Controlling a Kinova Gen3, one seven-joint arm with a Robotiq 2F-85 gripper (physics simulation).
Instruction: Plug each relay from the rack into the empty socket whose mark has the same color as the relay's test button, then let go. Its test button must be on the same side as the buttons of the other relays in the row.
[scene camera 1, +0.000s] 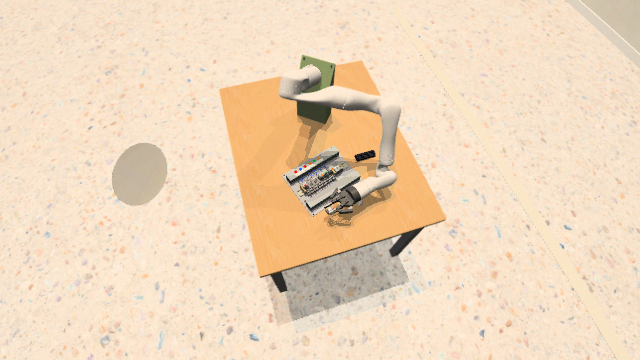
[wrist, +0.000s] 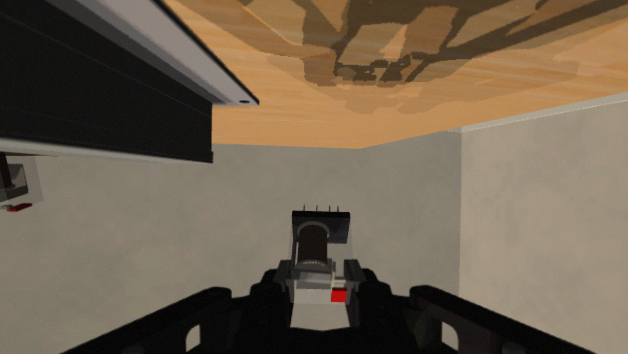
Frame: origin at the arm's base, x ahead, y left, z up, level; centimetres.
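Seen in the pictures: gripper, fingertip midpoint: (scene camera 1: 326, 210) (wrist: 318, 277); arm's base, origin of the base link: (scene camera 1: 312, 75).
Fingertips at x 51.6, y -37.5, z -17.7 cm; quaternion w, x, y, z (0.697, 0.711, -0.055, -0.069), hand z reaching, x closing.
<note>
Pixels of each thing's top centre, then the offset from my fingertips to it. "*": a spot on its surface instead.
- clear-cased relay, middle of its top: (wrist: 319, 297) dx +0.3, dy +1.9, dz +0.3 cm
- black rack, surface spot: (scene camera 1: 357, 158) * dx -12.9, dy +34.3, dz -8.5 cm
- long duct, middle of its top: (scene camera 1: 333, 188) dx -7.8, dy +12.6, dz -6.1 cm
My gripper (scene camera 1: 334, 206) (wrist: 318, 277) is shut on a clear-cased relay (wrist: 312, 245) with a dark coil. Its red test button (wrist: 338, 295) is at the lower right in the wrist view, and its pins point away from the gripper. The gripper is above the near right corner of the grey panel (scene camera 1: 295, 186) (wrist: 220, 90). Relays (scene camera 1: 317, 184) stand in a row on the panel; which sockets are empty is too small to tell. Red, blue, orange and green marks (scene camera 1: 305, 166) line the far duct. The black rack (scene camera 1: 357, 158) is right of the panel; its slots are too small to read.
A long duct (scene camera 1: 320, 199) (wrist: 125, 105) runs along the panel's near side, left of the held relay in the wrist view. Another relay (wrist: 17, 177) with a red button shows at that view's left edge. The arm's green base (scene camera 1: 314, 111) stands at the table's back.
</note>
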